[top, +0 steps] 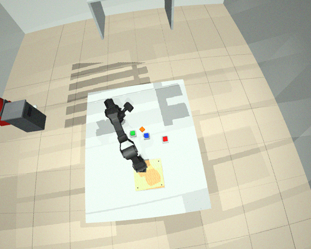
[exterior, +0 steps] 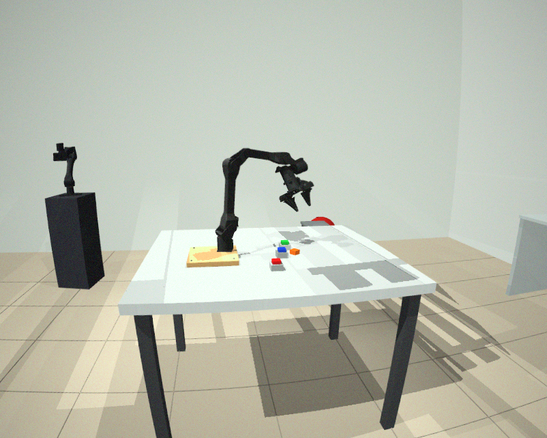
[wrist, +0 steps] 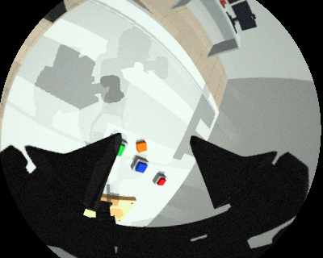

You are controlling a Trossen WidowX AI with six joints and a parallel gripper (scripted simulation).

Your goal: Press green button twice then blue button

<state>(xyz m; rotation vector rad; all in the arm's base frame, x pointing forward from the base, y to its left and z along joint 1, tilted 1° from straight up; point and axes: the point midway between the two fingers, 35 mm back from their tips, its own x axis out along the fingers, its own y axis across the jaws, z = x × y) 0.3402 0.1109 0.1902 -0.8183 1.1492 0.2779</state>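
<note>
The green button lies 90 mm behind my gripper tip, 20 mm to the right of it and 150 mm below it. Also, from my gripper tip: red button: 130 mm behind, 280 mm to the right, 150 mm below; orange block: 50 mm behind, 90 mm to the right, 180 mm below; blue button: 100 mm behind, 130 mm to the right, 150 mm below.
</note>
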